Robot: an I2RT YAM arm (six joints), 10 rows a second.
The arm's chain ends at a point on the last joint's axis. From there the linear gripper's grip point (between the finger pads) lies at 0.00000 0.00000 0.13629 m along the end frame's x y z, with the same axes.
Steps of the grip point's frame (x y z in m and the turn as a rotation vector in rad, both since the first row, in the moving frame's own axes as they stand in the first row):
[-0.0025, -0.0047, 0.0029, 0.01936, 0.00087, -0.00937]
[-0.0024, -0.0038, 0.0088, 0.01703, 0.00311, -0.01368]
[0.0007, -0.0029, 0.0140, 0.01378, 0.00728, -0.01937]
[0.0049, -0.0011, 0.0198, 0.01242, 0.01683, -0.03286]
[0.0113, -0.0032, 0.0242, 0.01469, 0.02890, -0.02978]
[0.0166, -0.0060, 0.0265, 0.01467, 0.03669, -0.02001]
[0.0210, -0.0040, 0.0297, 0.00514, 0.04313, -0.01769]
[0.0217, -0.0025, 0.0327, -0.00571, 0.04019, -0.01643]
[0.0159, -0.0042, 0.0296, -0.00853, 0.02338, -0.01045]
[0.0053, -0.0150, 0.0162, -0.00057, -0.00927, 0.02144]
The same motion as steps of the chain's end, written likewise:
[-0.0026, -0.0021, 0.0029, 0.01936, 0.00087, -0.00937]
[-0.0028, -0.0015, 0.0088, 0.01703, 0.00311, -0.01368]
[-0.0003, -0.0010, 0.0140, 0.01378, 0.00728, -0.01937]
[0.0026, 0.0006, 0.0198, 0.01242, 0.01683, -0.03286]
[0.0074, -0.0011, 0.0243, 0.01469, 0.02890, -0.02978]
[0.0116, -0.0040, 0.0266, 0.01467, 0.03669, -0.02001]
[0.0151, -0.0032, 0.0298, 0.00514, 0.04313, -0.01769]
[0.0162, -0.0032, 0.0328, -0.00571, 0.04019, -0.01643]
[0.0127, -0.0053, 0.0296, -0.00853, 0.02338, -0.01045]
[0.0066, -0.0151, 0.0162, -0.00057, -0.00927, 0.02144]

